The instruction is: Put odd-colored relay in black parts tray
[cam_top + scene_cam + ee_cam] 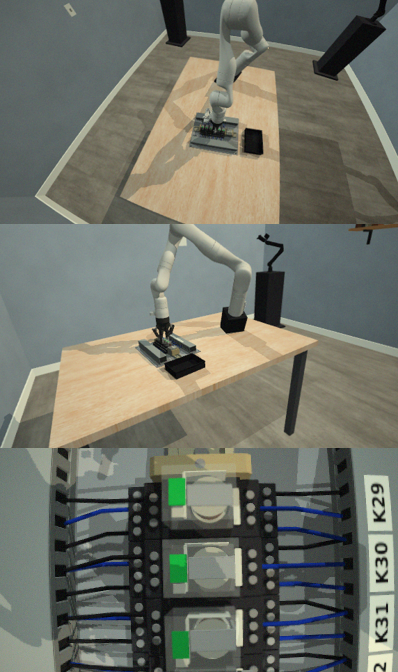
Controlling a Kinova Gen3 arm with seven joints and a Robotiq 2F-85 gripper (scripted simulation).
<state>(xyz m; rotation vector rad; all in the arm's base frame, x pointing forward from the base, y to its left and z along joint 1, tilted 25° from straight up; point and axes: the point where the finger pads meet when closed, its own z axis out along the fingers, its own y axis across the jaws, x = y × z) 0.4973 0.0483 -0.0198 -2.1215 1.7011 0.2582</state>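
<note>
Right now the grey relay panel is 1 cm to the left of my hand and 4 cm below it. The rest, counted from my hand: black parts tray: 3 cm behind, 26 cm to the left, 4 cm below.
</note>
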